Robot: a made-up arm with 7 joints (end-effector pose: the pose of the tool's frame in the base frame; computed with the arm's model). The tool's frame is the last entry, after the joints. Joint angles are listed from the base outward.
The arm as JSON. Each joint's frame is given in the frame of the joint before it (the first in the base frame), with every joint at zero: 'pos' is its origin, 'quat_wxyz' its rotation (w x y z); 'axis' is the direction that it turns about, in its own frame. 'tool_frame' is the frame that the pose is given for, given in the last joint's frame.
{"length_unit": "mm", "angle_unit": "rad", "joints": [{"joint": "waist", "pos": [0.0, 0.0, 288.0], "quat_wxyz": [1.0, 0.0, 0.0, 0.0], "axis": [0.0, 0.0, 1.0]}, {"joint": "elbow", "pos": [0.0, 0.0, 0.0], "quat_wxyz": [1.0, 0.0, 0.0, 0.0], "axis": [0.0, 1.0, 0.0]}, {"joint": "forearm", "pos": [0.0, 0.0, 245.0], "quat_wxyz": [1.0, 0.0, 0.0, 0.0], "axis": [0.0, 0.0, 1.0]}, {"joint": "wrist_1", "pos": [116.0, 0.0, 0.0], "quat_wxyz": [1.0, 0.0, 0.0, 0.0], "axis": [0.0, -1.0, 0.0]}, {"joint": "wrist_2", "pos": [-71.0, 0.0, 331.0], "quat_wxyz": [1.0, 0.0, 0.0, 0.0], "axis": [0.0, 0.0, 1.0]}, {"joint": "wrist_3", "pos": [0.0, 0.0, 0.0], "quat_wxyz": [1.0, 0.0, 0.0, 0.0], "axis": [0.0, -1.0, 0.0]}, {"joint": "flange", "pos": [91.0, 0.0, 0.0], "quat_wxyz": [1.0, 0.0, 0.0, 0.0], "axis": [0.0, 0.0, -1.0]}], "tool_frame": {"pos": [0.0, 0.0, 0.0], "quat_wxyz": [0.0, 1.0, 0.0, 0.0]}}
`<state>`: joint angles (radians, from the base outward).
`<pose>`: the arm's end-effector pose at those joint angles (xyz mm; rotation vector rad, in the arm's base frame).
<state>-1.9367 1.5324 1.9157 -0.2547 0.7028 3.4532 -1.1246</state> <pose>-135.1 -562.6 277.5 -0.2060 -2.1947 1.8714</pose>
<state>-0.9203 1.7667 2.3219 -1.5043 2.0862 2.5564 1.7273</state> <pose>537.9 -35.9 512.3 0.8110 -0.1974 2.6522</pose>
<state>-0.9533 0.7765 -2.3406 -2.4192 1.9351 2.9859 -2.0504</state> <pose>-298.4 58.1 520.9 0.3075 -1.8318 -0.6405</pose>
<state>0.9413 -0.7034 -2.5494 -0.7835 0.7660 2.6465 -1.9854</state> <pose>-257.3 -548.9 571.2 1.6257 -0.3916 0.7104</pose>
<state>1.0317 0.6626 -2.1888 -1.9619 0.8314 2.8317 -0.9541</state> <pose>250.1 -298.7 676.9 1.8768 -0.5033 0.9241</pose>
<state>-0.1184 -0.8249 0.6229 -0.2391 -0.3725 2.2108 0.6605</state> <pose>-434.2 122.8 787.5 -0.5188 -0.1659 -2.4815</pose>
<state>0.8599 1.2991 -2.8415 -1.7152 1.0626 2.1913 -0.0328</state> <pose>171.8 26.7 865.4 1.2320 -1.1048 1.6353</pose>
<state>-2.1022 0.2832 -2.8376 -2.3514 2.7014 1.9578 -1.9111</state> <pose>107.4 414.5 388.2 -0.8688 -0.5844 -0.5352</pose>
